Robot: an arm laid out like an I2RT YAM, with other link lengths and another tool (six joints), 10 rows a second.
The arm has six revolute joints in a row. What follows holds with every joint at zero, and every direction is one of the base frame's. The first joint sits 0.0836 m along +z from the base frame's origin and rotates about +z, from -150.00 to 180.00 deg. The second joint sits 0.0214 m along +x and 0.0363 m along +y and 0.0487 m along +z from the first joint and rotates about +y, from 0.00 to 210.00 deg. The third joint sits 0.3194 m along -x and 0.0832 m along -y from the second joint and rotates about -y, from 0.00 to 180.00 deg. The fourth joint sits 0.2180 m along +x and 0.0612 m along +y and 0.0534 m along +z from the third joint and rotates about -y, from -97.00 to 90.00 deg. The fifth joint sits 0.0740 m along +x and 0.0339 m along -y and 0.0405 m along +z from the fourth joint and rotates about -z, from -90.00 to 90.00 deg. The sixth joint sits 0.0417 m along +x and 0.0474 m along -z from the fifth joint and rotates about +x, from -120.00 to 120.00 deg. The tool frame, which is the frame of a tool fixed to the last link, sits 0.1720 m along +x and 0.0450 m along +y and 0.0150 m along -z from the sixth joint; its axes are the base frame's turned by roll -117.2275, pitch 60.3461 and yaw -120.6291 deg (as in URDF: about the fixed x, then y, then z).
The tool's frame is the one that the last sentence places.
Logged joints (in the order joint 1, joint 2, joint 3, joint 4, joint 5, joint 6), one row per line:
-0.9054 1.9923 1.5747 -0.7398 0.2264 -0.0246
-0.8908 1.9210 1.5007 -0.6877 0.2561 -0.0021
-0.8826 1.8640 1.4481 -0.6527 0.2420 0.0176
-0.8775 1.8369 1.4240 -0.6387 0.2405 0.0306
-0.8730 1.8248 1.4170 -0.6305 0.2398 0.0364
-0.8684 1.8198 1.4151 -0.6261 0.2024 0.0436
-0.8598 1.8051 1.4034 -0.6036 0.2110 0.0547
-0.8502 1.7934 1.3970 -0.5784 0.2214 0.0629
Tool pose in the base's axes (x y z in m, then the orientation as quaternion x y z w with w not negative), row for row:
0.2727 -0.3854 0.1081 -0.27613 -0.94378 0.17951 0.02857
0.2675 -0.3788 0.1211 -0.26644 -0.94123 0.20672 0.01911
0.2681 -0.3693 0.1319 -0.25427 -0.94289 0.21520 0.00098
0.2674 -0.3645 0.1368 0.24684 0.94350 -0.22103 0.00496
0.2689 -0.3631 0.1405 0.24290 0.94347 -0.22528 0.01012
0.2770 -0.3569 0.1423 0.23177 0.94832 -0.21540 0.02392
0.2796 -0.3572 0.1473 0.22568 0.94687 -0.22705 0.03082
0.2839 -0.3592 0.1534 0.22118 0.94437 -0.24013 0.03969
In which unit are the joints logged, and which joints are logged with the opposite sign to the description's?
The joints are logged in radians. Opposite sign: joint 6.
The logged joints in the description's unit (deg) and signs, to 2 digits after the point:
-51.88 114.15 90.22 -42.39 12.97 1.41
-51.04 110.07 85.98 -39.40 14.67 0.12
-50.57 106.80 82.97 -37.40 13.87 -1.01
-50.28 105.25 81.59 -36.59 13.78 -1.75
-50.02 104.55 81.19 -36.12 13.74 -2.09
-49.76 104.27 81.08 -35.87 11.60 -2.50
-49.26 103.42 80.41 -34.58 12.09 -3.13
-48.71 102.75 80.04 -33.14 12.69 -3.60

